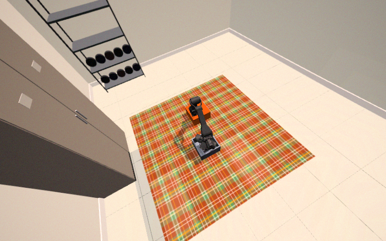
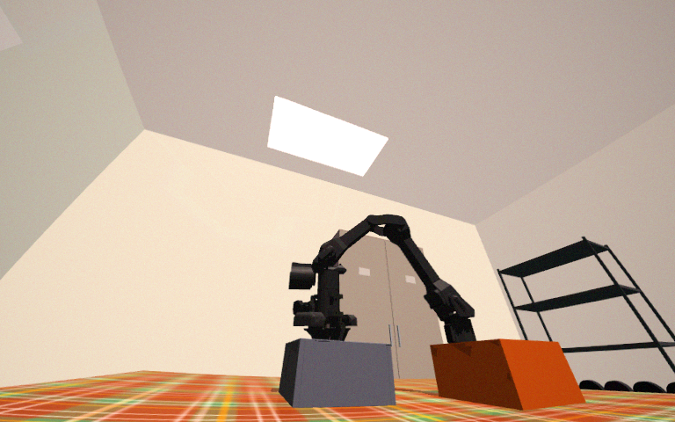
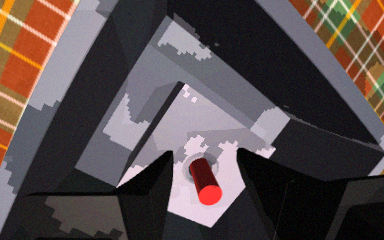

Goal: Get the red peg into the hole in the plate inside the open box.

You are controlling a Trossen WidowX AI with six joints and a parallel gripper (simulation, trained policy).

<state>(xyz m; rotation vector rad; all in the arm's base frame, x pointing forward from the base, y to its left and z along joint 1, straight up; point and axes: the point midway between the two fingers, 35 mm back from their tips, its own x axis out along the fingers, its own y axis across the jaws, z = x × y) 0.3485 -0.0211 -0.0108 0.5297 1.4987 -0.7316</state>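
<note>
Right now my gripper tip is 1 cm to the right of the red peg, 1 cm past it and 1 cm above it. Also, from my gripper tip: pale plate 2 cm below, 1 cm to the left, 1 cm behind; grey box 3 cm below, 1 cm to the left, 1 cm behind.
</note>
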